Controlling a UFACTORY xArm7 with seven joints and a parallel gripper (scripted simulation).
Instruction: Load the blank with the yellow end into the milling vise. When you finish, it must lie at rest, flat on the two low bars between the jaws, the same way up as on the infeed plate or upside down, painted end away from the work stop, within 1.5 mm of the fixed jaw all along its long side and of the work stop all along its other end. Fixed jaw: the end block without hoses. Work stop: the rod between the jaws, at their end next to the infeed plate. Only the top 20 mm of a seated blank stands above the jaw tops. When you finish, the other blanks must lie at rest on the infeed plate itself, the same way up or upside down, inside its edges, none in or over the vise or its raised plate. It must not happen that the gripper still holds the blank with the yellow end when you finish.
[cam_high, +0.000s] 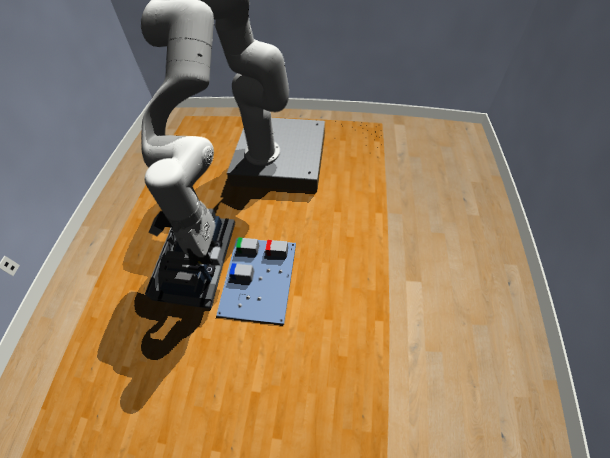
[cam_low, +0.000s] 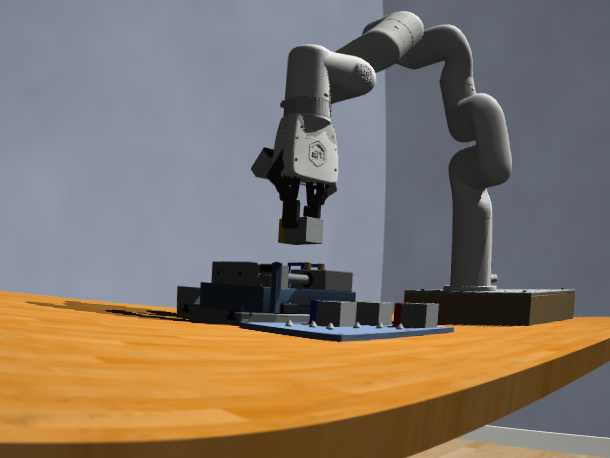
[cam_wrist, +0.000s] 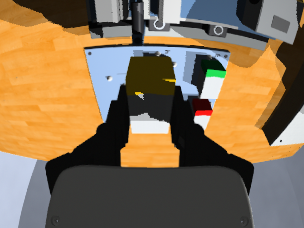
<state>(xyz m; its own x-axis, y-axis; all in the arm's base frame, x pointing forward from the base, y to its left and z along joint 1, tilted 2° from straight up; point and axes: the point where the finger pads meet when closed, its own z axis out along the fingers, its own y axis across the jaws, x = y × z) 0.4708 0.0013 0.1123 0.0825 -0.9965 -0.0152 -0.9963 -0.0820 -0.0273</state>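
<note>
The fixed jaw is 10 cm to the right of my hand, 9 cm below it and 5 cm ahead of it. From my hand the other things lie so: yellow-ended blank (2 cm below); milling vise (13 cm below, 11 cm to the right, 5 cm behind); blue-ended blank (14 cm below, 6 cm to the left, 2 cm behind).
</note>
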